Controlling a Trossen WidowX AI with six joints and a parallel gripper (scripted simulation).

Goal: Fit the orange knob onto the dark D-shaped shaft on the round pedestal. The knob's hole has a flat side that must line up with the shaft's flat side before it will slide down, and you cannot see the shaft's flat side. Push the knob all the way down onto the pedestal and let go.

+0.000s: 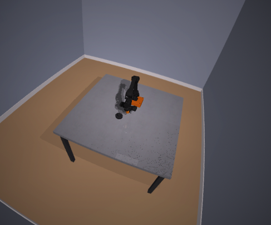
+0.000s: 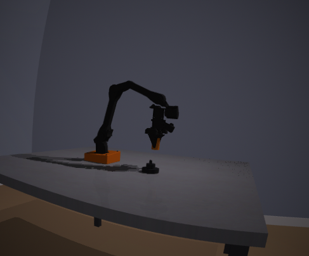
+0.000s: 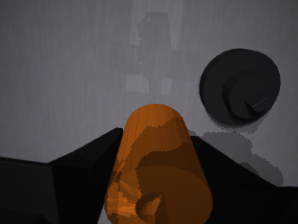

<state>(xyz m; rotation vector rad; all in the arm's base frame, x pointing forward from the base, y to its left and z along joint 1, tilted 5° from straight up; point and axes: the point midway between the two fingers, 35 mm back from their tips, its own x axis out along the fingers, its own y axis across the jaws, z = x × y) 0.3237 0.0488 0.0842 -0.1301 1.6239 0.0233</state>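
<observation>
Now: gripper tip 90 mm to the left of the dark round pedestal, 80 mm above it and 20 mm short of it. The rest, counted from my gripper tip: orange knob 20 mm above.
</observation>
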